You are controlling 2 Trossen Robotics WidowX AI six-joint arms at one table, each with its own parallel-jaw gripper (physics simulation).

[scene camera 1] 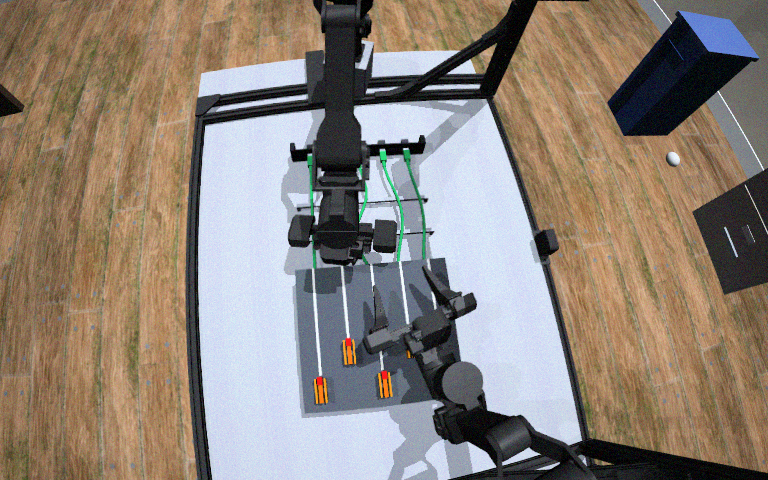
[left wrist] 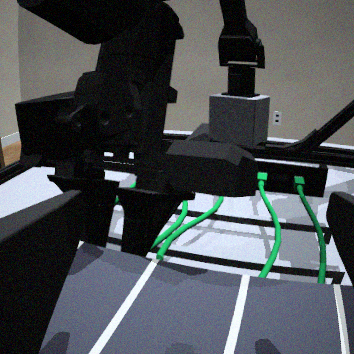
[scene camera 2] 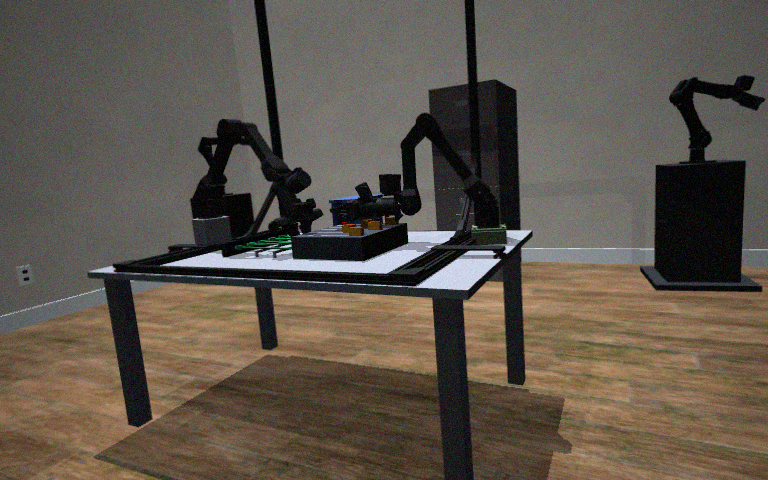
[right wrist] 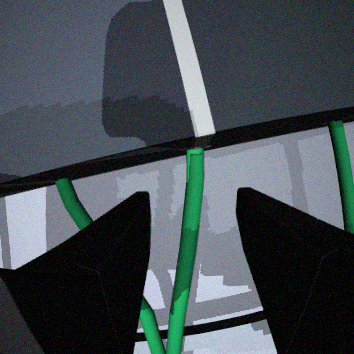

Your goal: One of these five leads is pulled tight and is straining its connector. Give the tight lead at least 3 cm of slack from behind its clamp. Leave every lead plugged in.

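Places are measured from the left arm's base along level axes (x ahead, y left, z up), in metres.
Where they show: left gripper, fingertip midpoint: (scene camera 1: 398,275) (left wrist: 210,205) (scene camera 2: 334,209); right gripper, fingertip midpoint: (right wrist: 193,202); left arm's base, origin of the base link: (scene camera 2: 488,226); right arm's base, origin of the base link: (left wrist: 240,94) (scene camera 2: 210,217).
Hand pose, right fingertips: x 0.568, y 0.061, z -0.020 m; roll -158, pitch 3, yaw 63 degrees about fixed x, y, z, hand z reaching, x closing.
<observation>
Each offset is from my right fingertips to the top centre of the thing. "pt": to the spot under its first point. Level surfaces: height alone.
Green leads with white stretches run from a black connector strip (scene camera 1: 375,149) (left wrist: 321,181) over a dark block (scene camera 1: 334,396) (scene camera 2: 326,247) to orange clamps (scene camera 1: 320,391) (scene camera 1: 348,352) (scene camera 1: 385,384). The leftmost lead {pt 0.021 m left, 0.130 m ahead, 0.000 m up} (scene camera 1: 312,209) looks nearly straight in scene camera 1; others curve. My right gripper (scene camera 1: 341,251) (left wrist: 116,247) (right wrist: 193,202) is partly open at the block's edge; the second lead from scene camera 1's left (right wrist: 191,215) passes between its fingers, apart from the tips. The third lead {pt 0.038 m right, 0.020 m back, 0.000 m up} (right wrist: 72,202) passes behind one finger. My left gripper (scene camera 1: 399,277) is wide open above the block; another clamp (scene camera 1: 410,353) is partly hidden below it.
Two thin black rails (scene camera 1: 387,200) (scene camera 1: 420,232) cross beneath the leads. A black frame (scene camera 1: 196,283) borders the white table {0.026 m down} (scene camera 1: 243,283). A grey box (left wrist: 239,120) (scene camera 2: 210,230) stands behind the connector strip. The right arm covers part of the strip in scene camera 1.
</observation>
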